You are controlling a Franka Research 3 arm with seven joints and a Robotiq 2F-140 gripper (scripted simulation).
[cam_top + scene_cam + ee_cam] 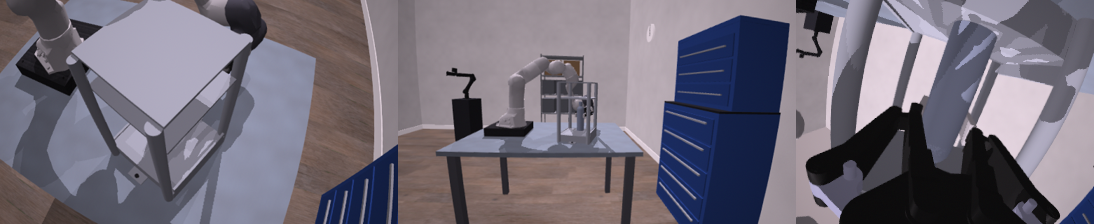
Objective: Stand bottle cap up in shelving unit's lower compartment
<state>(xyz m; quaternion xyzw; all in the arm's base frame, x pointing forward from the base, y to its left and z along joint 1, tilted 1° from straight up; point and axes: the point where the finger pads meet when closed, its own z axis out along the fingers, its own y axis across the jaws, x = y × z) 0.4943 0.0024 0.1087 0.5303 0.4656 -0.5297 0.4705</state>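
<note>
Right now the shelving unit is 1 cm behind my hand, 6 cm to the right of it and 4 cm above it.
</note>
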